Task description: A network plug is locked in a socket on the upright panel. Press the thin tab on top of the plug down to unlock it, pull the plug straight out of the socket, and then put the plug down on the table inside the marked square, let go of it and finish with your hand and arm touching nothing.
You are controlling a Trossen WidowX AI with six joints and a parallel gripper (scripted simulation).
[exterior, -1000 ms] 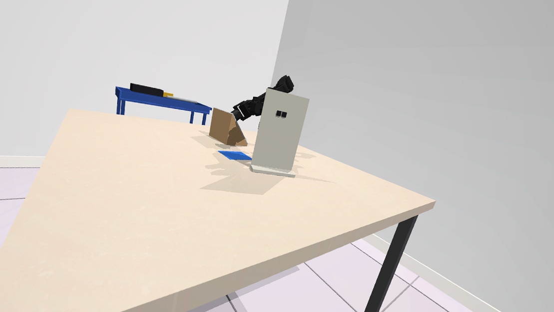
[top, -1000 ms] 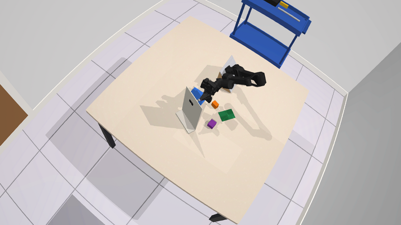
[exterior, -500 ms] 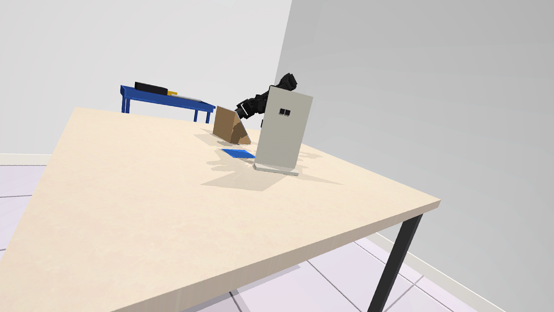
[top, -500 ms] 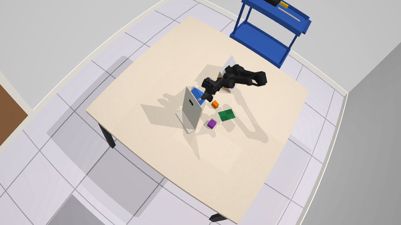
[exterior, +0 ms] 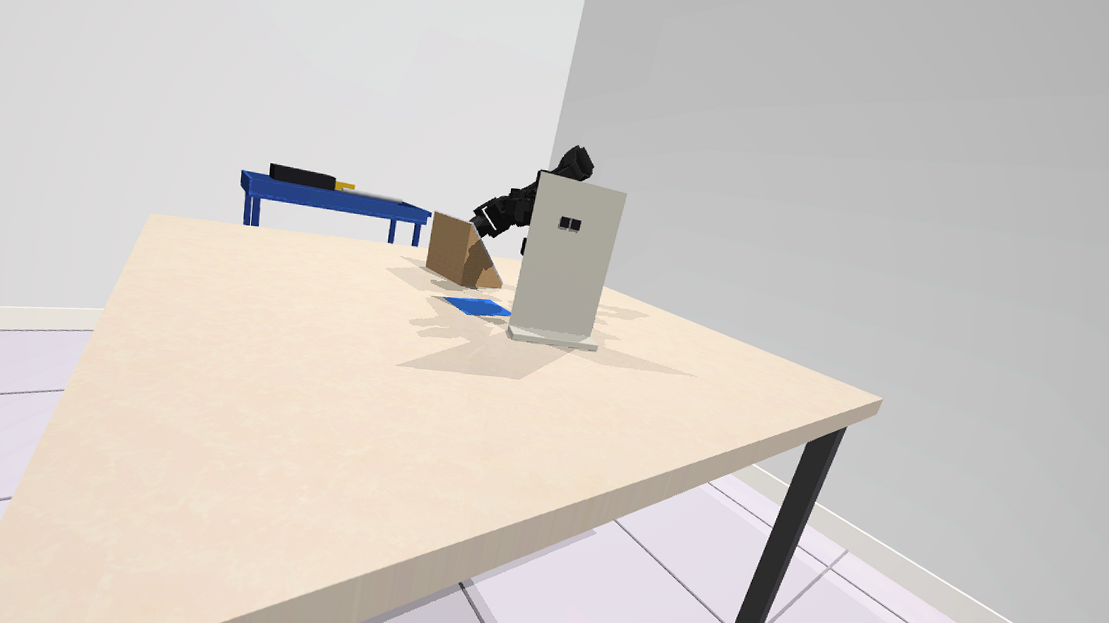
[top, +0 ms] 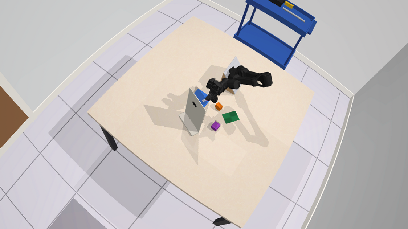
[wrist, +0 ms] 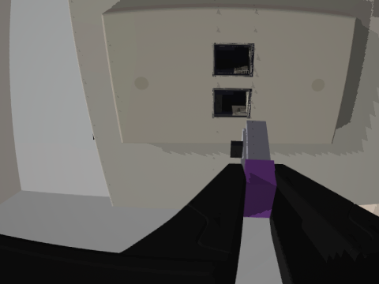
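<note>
My gripper tip is now 11 cm past the blue square, 9 cm to the left of it and 22 cm above it. From my gripper tip the other things lie so: purple plug (right at my gripper tip); then upright grey panel (8 cm ahead, 2 cm to the right, 8 cm below).
</note>
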